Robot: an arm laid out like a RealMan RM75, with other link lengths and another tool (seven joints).
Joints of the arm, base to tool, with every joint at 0 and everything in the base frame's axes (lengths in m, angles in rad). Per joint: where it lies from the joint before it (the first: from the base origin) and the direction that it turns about. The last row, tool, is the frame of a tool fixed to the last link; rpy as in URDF.
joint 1: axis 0 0 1 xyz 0 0 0.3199
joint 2: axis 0 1 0 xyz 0 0 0
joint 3: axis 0 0 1 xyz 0 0 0.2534
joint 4: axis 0 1 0 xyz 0 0 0
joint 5: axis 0 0 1 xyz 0 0 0.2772
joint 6: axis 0 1 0 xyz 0 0 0
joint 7: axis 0 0 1 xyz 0 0 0.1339
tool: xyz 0.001 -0.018 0.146 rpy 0 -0.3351 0.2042
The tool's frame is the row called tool.
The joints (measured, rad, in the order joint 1, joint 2, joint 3, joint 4, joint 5, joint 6, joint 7), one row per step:
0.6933, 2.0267, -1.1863, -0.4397, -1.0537, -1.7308, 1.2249
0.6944, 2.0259, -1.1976, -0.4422, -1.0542, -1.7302, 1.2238
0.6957, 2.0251, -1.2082, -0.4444, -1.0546, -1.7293, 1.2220
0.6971, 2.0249, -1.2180, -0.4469, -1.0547, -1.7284, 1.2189
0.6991, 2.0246, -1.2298, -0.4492, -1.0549, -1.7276, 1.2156
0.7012, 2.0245, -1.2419, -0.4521, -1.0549, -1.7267, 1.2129
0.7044, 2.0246, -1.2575, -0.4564, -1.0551, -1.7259, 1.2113
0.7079, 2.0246, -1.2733, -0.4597, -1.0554, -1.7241, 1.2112
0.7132, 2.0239, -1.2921, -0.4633, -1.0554, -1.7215, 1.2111
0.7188, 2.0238, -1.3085, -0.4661, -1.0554, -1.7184, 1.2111
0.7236, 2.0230, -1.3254, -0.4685, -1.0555, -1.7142, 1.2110
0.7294, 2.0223, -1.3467, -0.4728, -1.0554, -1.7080, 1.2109
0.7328, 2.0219, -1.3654, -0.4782, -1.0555, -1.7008, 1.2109
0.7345, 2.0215, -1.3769, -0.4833, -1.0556, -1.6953, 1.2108
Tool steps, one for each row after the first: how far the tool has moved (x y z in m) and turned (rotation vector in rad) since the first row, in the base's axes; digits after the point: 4 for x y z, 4 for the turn. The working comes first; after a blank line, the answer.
Tool pose at each row, in the base's axes (x y z in m, rotation vector in rad; the steps are taken from these numbers as rounded here):
0.0468, 0.4394, 0.0150, -2.2940, 0.4983, 2.0791
0.0458, 0.4375, 0.0124, 2.3071, -0.4945, -2.0711
0.0449, 0.4359, 0.0099, 2.3119, -0.4882, -2.0568
0.0436, 0.4343, 0.0076, 2.3162, -0.4798, -2.0445
0.0422, 0.4323, 0.0048, 2.3207, -0.4707, -2.0293
0.0406, 0.4302, 0.0019, 2.3245, -0.4616, -2.0138
0.0382, 0.4273, -0.0018, 2.3277, -0.4508, -1.9928
0.0362, 0.4246, -0.0058, 2.3310, -0.4439, -1.9710
0.0335, 0.4216, -0.0103, 2.3355, -0.4346, -1.9448
0.0310, 0.4191, -0.0145, 2.3390, -0.4267, -1.9219
0.0292, 0.4168, -0.0189, 2.3446, -0.4205, -1.8986
0.0268, 0.4140, -0.0242, 2.3518, -0.4116, -1.8699
0.0252, 0.4118, -0.0289, 2.3597, -0.4046, -1.8457
0.0240, 0.4106, -0.0317, 2.3656, -0.3985, -1.8312

-0.0010, -0.0019, -0.0026, -0.0049, -0.0080, 0.0083
-0.0019, -0.0035, -0.0051, -0.0088, -0.0157, 0.0162
-0.0032, -0.0051, -0.0074, -0.0110, -0.0223, 0.0247
-0.0046, -0.0071, -0.0102, -0.0145, -0.0302, 0.0347
-0.0062, -0.0092, -0.0131, -0.0185, -0.0378, 0.0451
-0.0086, -0.0121, -0.0168, -0.0253, -0.0473, 0.0590
-0.0106, -0.0148, -0.0208, -0.0337, -0.0573, 0.0710
-0.0133, -0.0178, -0.0253, -0.0431, -0.0697, 0.0857
-0.0158, -0.0203, -0.0295, -0.0514, -0.0805, 0.0985
-0.0176, -0.0226, -0.0339, -0.0593, -0.0927, 0.1096
-0.0200, -0.0254, -0.0392, -0.0683, -0.1081, 0.1237
-0.0216, -0.0276, -0.0439, -0.0748, -0.1221, 0.1345
-0.0228, -0.0288, -0.0467, -0.0773, -0.1312, 0.1415

